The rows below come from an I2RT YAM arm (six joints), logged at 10 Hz.
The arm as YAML. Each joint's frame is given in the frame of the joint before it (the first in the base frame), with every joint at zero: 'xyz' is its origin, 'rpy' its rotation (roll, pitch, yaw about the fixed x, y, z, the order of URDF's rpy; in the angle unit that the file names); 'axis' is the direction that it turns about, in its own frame. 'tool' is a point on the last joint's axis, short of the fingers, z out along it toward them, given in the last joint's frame.
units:
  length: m
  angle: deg
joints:
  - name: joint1
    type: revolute
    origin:
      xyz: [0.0, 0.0, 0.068]
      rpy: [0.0, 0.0, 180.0]
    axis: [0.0, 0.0, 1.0]
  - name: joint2
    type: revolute
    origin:
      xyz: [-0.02, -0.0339, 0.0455]
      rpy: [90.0, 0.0, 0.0]
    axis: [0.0, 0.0, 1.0]
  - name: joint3
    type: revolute
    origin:
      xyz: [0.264, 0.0, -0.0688]
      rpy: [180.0, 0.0, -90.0]
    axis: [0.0, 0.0, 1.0]
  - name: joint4
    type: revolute
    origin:
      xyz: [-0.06, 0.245, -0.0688]
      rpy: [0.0, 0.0, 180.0]
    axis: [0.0, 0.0, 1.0]
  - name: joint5
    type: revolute
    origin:
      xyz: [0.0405, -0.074, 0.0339]
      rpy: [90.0, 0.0, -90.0]
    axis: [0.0, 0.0, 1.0]
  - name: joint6
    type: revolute
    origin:
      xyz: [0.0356, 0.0, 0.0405]
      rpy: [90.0, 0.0, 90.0]
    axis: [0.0, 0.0, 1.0]
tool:
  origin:
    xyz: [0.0, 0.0, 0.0]
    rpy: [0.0, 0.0, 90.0]
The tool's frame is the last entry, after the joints.
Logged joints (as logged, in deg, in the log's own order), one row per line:
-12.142, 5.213, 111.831, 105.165, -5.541, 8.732
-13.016, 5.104, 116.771, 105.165, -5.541, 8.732
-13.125, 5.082, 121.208, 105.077, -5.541, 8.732
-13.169, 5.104, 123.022, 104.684, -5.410, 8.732
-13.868, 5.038, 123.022, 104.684, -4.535, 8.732
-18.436, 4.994, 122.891, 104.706, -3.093, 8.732
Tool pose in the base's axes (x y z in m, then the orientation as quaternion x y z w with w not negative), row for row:
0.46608, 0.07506, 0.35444, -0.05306, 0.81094, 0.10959, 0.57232
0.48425, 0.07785, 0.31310, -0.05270, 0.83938, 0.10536, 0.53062
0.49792, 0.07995, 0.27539, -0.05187, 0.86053, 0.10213, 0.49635
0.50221, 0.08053, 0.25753, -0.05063, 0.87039, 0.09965, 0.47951
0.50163, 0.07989, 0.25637, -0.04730, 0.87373, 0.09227, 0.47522
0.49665, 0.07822, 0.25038, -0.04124, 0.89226, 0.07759, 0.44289
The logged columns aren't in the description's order. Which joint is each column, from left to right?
Columns, left to right: joint4, joint6, joint2, joint3, joint5, joint1.
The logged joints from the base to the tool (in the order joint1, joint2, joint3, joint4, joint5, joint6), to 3 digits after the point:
8.732, 111.831, 105.165, -12.142, -5.541, 5.213
8.732, 116.771, 105.165, -13.016, -5.541, 5.104
8.732, 121.208, 105.077, -13.125, -5.541, 5.082
8.732, 123.022, 104.684, -13.169, -5.410, 5.104
8.732, 123.022, 104.684, -13.868, -4.535, 5.038
8.732, 122.891, 104.706, -18.436, -3.093, 4.994

